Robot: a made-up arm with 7 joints. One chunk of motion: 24 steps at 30 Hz.
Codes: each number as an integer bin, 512 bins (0 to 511) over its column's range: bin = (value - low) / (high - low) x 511, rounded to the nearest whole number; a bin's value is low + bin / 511 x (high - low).
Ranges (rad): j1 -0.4..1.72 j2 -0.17..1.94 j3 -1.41..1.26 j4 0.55..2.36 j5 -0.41..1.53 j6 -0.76..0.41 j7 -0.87..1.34
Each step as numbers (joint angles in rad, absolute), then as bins.
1 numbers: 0.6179 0.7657 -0.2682 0.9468 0.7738 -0.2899 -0.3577
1 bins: 245 227 219 112 312 205 118
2 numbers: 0.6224 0.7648 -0.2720 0.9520 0.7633 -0.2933 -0.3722
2 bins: 246 226 218 113 309 204 115
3 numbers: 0.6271 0.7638 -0.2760 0.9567 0.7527 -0.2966 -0.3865
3 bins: 248 226 217 115 306 202 112
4 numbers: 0.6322 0.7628 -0.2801 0.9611 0.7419 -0.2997 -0.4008
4 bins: 249 226 216 116 303 201 108
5 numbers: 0.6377 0.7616 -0.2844 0.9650 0.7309 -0.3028 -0.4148
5 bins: 250 226 215 117 301 200 105
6 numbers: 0.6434 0.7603 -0.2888 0.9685 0.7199 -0.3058 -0.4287
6 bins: 251 225 215 118 298 198 102
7 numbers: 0.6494 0.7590 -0.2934 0.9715 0.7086 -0.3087 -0.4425
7 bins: 253 225 214 119 295 197 99
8 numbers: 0.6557 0.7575 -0.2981 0.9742 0.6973 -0.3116 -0.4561
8 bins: 254 225 213 120 292 196 96
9 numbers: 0.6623 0.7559 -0.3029 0.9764 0.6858 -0.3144 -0.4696
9 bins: 256 224 212 120 289 195 93
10 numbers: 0.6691 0.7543 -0.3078 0.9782 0.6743 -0.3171 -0.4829
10 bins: 258 224 211 121 286 193 90
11 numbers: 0.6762 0.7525 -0.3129 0.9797 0.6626 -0.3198 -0.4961
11 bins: 259 223 210 121 283 192 86
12 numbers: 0.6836 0.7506 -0.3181 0.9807 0.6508 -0.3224 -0.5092
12 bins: 261 223 209 122 279 191 83
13 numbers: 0.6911 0.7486 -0.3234 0.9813 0.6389 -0.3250 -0.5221
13 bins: 263 222 208 122 276 190 80
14 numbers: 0.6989 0.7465 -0.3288 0.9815 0.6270 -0.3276 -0.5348
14 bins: 265 222 207 122 273 189 78
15 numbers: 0.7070 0.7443 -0.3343 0.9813 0.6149 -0.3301 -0.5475
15 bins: 267 221 206 122 270 188 75
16 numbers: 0.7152 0.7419 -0.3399 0.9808 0.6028 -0.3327 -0.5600
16 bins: 269 221 205 122 267 187 72
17 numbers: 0.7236 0.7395 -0.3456 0.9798 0.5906 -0.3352 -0.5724
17 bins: 271 220 204 121 264 186 69
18 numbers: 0.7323 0.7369 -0.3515 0.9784 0.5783 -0.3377 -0.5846
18 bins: 273 220 203 121 260 184 66
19 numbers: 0.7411 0.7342 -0.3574 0.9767 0.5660 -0.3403 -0.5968
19 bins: 275 219 201 120 257 183 63
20 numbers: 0.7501 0.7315 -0.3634 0.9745 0.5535 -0.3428 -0.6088
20 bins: 277 218 200 120 254 182 60
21 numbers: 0.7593 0.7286 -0.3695 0.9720 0.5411 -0.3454 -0.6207
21 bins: 279 218 199 119 251 181 58
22 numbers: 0.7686 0.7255 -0.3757 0.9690 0.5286 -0.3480 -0.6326
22 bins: 282 217 198 118 247 180 55
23 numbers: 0.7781 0.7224 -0.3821 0.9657 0.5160 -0.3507 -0.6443
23 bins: 284 216 197 117 244 179 52
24 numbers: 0.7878 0.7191 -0.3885 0.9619 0.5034 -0.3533 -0.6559
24 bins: 286 215 196 116 241 178 50
